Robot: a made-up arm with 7 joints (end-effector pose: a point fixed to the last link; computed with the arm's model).
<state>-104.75 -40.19 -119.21 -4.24 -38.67 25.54 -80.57</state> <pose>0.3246 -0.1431 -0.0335 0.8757 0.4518 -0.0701 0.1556</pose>
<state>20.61 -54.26 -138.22 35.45 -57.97 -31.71 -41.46</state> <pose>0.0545 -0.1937 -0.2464 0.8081 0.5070 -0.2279 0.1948</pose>
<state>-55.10 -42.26 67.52 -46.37 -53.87 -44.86 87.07</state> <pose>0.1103 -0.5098 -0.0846 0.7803 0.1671 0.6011 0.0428</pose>
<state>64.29 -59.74 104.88 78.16 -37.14 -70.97 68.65</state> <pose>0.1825 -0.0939 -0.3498 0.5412 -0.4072 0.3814 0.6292</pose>
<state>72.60 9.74 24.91 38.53 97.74 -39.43 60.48</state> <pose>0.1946 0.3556 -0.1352 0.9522 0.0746 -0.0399 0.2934</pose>
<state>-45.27 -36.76 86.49 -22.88 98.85 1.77 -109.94</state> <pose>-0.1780 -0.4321 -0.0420 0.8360 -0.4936 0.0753 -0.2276</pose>
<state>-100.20 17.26 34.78 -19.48 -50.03 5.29 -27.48</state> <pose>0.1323 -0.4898 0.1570 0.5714 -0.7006 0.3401 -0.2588</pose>
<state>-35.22 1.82 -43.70 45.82 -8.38 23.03 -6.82</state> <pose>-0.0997 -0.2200 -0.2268 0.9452 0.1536 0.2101 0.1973</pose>
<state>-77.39 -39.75 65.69 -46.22 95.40 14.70 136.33</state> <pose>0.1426 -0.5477 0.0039 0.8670 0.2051 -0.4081 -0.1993</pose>
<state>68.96 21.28 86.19 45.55 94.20 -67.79 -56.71</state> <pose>-0.0448 0.4063 0.0790 0.3825 0.5723 0.7084 -0.1561</pose>
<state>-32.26 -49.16 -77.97 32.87 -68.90 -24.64 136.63</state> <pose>0.3107 -0.3299 -0.0167 0.3268 -0.1680 -0.5424 0.7555</pose>
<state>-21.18 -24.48 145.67 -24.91 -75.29 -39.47 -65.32</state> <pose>-0.0178 -0.3069 -0.2087 0.5310 0.2384 -0.2055 0.7867</pose>
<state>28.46 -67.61 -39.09 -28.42 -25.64 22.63 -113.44</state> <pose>0.0918 -0.3826 -0.4253 0.3905 -0.1906 0.3404 0.8339</pose>
